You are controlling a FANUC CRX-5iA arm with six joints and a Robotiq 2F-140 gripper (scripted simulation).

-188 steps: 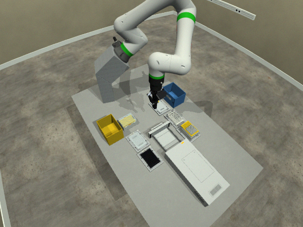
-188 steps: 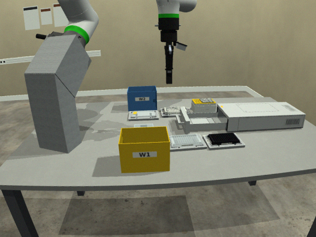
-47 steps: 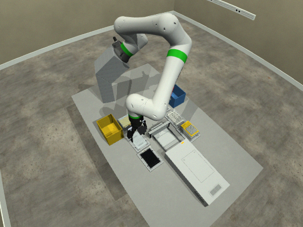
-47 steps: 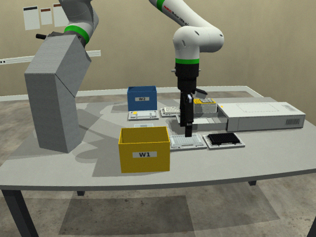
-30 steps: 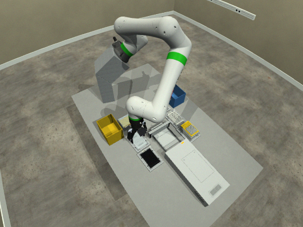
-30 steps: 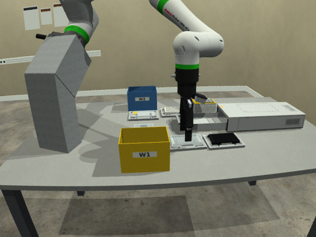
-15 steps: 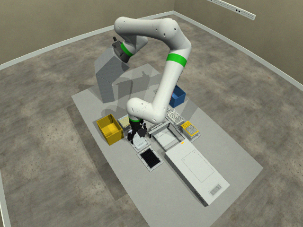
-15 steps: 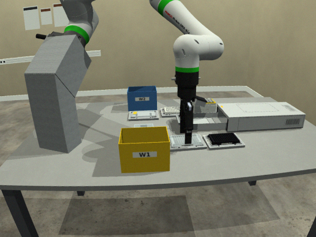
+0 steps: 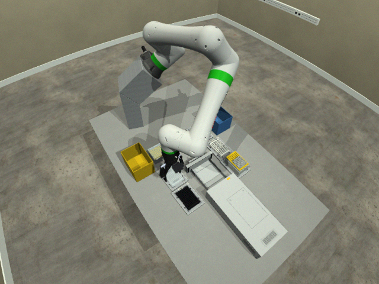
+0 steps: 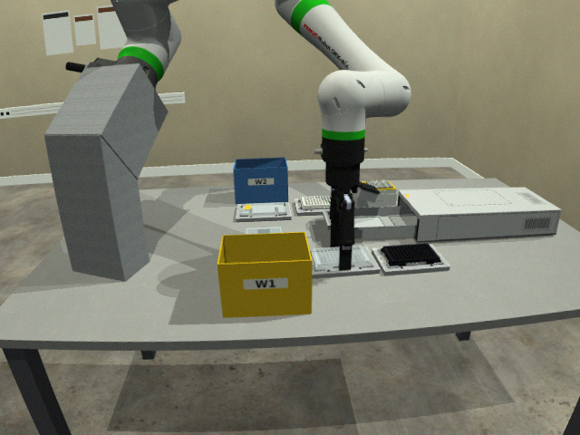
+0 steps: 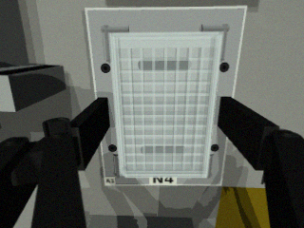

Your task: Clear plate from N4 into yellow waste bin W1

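Right now the clear plate is 20 mm below my hand. The rest, counted from my hand: nest N4: 30 mm below; then black plate: 170 mm ahead, 20 mm to the left, 20 mm below; then yellow bin W1: 160 mm to the right, 160 mm behind.
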